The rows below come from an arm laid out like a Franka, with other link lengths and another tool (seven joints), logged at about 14 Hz.
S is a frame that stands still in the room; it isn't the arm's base.
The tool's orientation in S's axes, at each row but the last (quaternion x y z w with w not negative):
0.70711 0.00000 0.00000 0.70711
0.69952 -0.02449 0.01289 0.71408
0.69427 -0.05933 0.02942 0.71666
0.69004 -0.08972 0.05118 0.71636
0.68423 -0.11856 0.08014 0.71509
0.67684 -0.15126 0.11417 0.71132
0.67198 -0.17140 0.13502 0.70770
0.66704 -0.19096 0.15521 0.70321
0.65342 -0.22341 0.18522 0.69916
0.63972 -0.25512 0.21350 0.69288
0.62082 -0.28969 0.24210 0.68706
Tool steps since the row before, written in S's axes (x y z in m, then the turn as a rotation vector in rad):
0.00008 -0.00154 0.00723 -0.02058 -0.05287 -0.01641
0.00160 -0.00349 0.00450 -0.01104 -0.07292 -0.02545
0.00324 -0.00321 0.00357 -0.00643 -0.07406 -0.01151
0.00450 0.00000 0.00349 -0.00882 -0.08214 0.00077
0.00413 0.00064 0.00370 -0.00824 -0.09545 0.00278
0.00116 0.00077 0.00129 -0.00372 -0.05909 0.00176
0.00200 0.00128 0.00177 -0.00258 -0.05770 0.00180
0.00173 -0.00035 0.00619 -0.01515 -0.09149 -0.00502
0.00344 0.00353 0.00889 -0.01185 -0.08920 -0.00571
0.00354 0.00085 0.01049 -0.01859 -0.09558 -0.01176
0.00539 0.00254 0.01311 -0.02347 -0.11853 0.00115
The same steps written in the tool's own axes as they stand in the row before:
0.00008 0.00723 0.00154 -0.02058 -0.01641 0.05287
0.00189 0.00434 0.00355 -0.01122 -0.02636 0.07257
0.00379 0.00303 0.00317 -0.00484 -0.01315 0.07391
0.00510 0.00253 -0.00015 -0.00433 -0.00099 0.08250
0.00496 0.00244 -0.00075 -0.00258 0.00010 0.09581
0.00152 0.00082 -0.00079 -0.00030 -0.00041 0.05923
0.00251 0.00084 -0.00133 0.00069 -0.00077 0.05778
0.00448 0.00460 0.00047 -0.01237 -0.00291 0.09200
0.00767 0.00577 -0.00335 -0.01008 -0.00513 0.08945
0.00930 0.00603 -0.00059 -0.01893 -0.00621 0.09603
0.01294 0.00590 -0.00224 -0.01277 0.00380 0.12010

